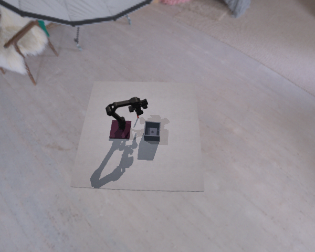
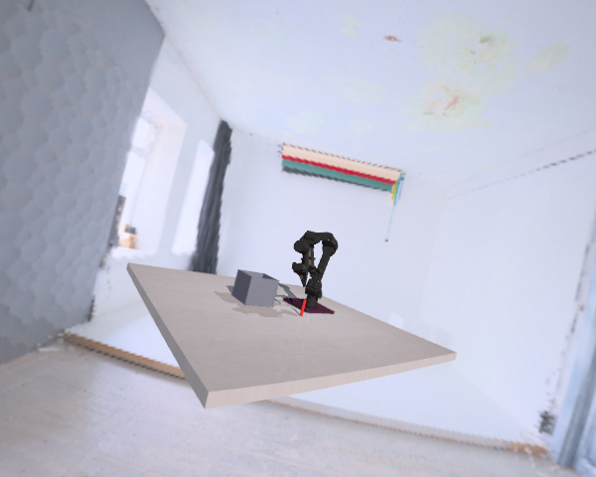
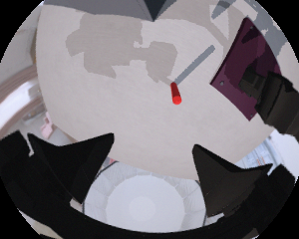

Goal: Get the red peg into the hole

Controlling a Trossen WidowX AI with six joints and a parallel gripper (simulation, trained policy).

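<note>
Now: gripper tip 110 mm above the red peg, 20 mm to the left of it and 20 mm past it. Also, from my gripper tip: grey plate: 240 mm to the right, 130 mm ahead, 100 mm below.
</note>
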